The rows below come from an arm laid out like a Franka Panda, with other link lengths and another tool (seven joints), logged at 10 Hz.
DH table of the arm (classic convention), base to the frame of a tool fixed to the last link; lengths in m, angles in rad. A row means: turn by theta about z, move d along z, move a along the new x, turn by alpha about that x. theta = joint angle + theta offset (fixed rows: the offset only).
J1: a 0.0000; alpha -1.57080; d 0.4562; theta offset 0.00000
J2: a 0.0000; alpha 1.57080; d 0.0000; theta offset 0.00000
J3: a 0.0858; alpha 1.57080; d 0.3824; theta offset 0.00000
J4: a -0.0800; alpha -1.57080; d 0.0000; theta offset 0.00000
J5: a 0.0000; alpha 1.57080; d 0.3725; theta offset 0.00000
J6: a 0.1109; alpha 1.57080; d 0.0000; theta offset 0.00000
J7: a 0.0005; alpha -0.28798; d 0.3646; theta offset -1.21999
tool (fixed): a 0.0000; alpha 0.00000; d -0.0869; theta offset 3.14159
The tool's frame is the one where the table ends.
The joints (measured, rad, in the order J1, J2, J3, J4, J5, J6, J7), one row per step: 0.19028 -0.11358 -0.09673 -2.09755 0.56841 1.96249 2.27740; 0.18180 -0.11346 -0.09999 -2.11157 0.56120 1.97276 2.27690; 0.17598 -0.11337 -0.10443 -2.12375 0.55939 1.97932 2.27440; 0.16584 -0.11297 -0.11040 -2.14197 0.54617 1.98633 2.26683; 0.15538 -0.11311 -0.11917 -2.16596 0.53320 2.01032 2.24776; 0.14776 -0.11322 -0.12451 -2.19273 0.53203 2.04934 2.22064
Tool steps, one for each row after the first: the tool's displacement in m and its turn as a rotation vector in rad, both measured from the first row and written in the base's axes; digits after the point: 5 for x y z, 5 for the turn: 0.00002 -0.00898 -0.00712 -0.00892 0.00450 -0.01330; -0.00065 -0.01575 -0.01295 -0.01205 0.00985 -0.02367; -0.00306 -0.02760 -0.02310 -0.02570 0.01784 -0.03060; -0.00295 -0.04267 -0.03407 -0.04169 0.01125 -0.03832; -0.00066 -0.05397 -0.04375 -0.05113 -0.00845 -0.04469
